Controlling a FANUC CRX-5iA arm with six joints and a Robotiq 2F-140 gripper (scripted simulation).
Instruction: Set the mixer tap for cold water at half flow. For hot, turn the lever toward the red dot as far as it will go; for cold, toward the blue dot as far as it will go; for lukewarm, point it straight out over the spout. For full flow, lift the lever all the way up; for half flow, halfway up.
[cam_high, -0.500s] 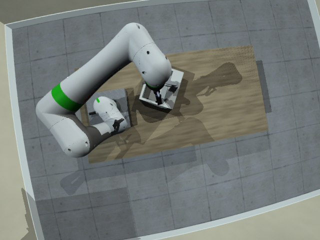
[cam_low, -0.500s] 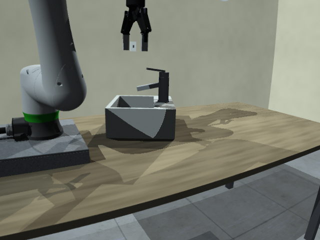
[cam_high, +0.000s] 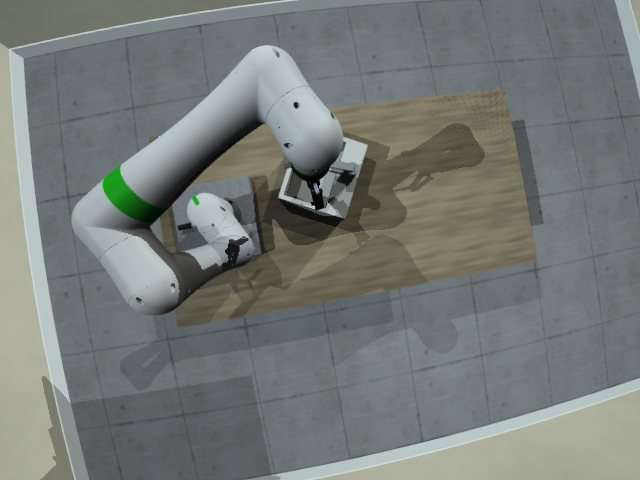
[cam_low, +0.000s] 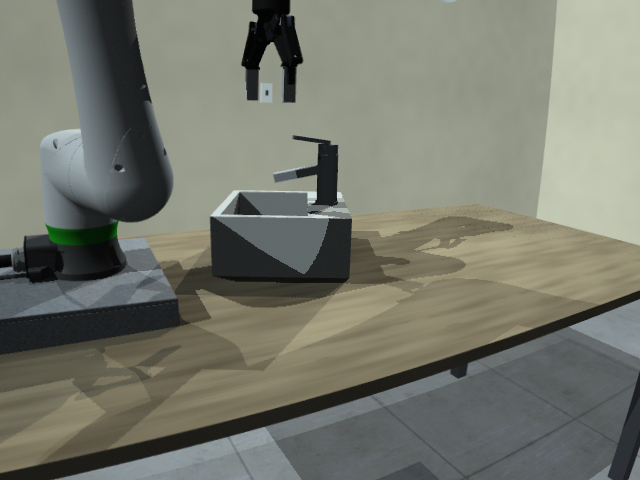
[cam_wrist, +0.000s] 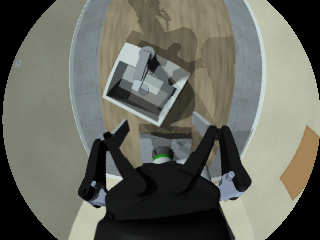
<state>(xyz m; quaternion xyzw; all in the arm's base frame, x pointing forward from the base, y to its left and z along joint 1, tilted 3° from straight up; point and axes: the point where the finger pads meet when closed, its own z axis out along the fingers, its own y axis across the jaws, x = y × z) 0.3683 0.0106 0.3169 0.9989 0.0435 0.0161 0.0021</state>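
Right now the lever is 130 mm ahead of my hand, 90 mm below it and 50 mm to the left of it. The rest, counted from my hand: basin (330 mm below, 100 mm to the left, 70 mm ahead).
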